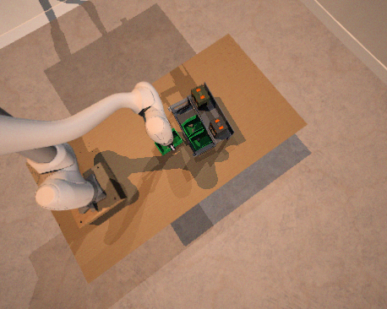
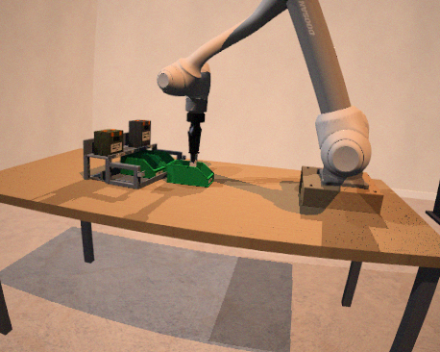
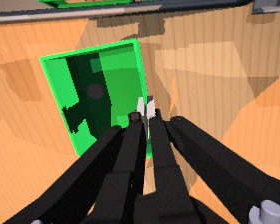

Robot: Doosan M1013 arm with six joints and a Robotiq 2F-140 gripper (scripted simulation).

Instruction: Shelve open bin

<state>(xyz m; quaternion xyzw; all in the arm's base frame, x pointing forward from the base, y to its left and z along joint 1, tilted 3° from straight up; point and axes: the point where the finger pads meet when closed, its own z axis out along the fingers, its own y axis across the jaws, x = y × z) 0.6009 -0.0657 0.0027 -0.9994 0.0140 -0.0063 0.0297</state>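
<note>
The shelf lip is 12 cm ahead of my hand, 4 cm to the left of it and 7 cm below it.
</note>
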